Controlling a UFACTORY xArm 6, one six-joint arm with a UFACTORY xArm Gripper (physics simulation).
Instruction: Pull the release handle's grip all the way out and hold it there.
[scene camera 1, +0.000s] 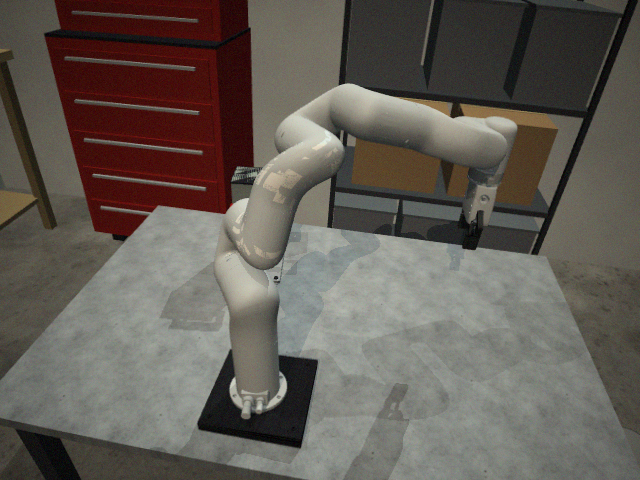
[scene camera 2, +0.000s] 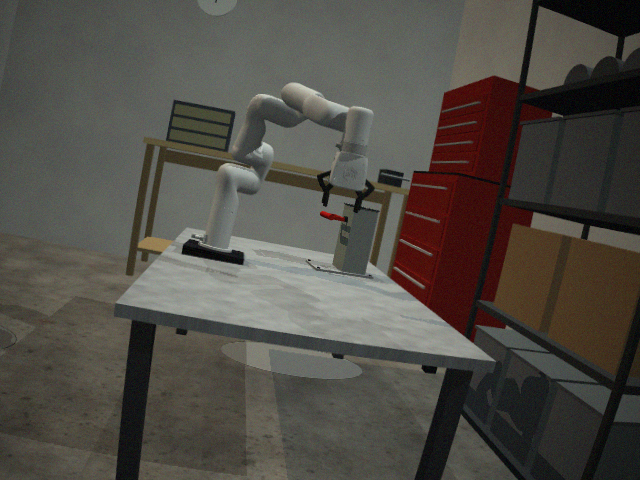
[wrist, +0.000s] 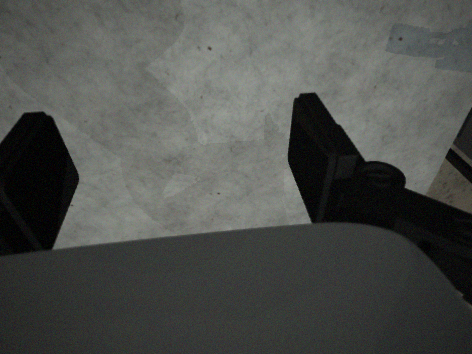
In view: my gripper (scene camera 2: 340, 209).
My gripper is seen too in the wrist view (wrist: 181, 136).
